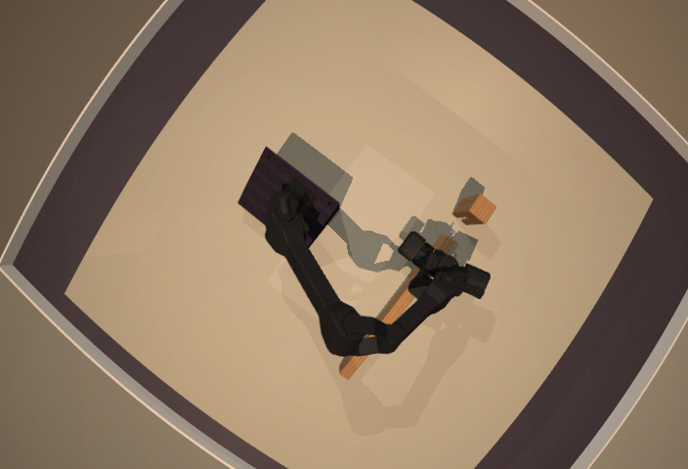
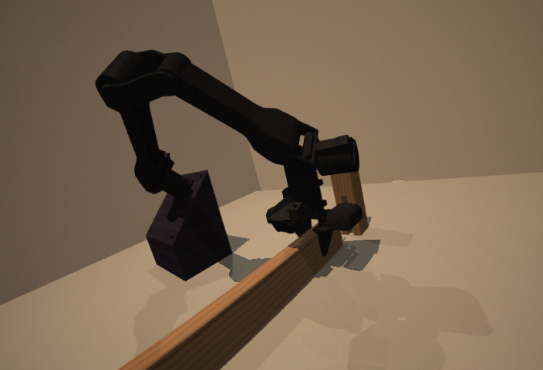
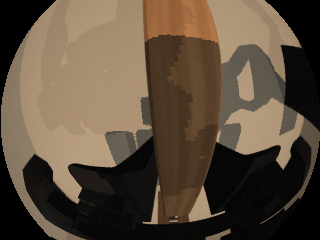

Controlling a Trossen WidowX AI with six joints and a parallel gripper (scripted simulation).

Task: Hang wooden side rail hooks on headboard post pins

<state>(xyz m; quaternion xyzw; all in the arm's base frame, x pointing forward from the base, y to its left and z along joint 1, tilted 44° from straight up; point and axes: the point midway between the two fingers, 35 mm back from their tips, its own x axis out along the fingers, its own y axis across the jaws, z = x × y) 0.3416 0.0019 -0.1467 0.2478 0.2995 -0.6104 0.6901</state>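
Now: gripper tip 2 cm past the headboard post, 16 cm to the right of it and 6 cm below it.
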